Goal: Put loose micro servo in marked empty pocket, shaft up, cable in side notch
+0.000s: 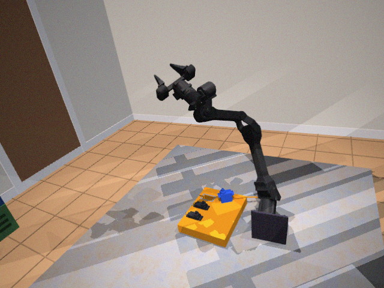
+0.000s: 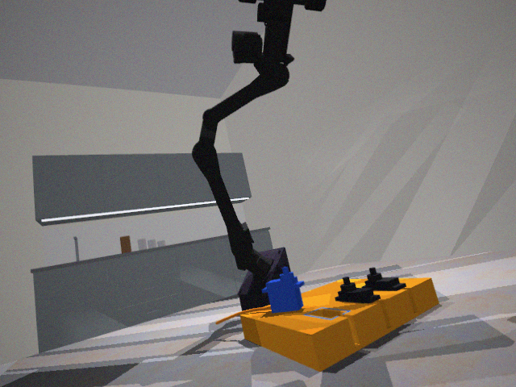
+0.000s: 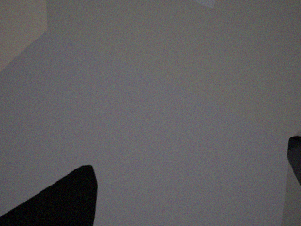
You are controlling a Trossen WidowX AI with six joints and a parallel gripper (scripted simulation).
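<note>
Now: gripper tip 710 mm above the orange deck, 210 mm past it and 10 mm to the right of it.
</note>
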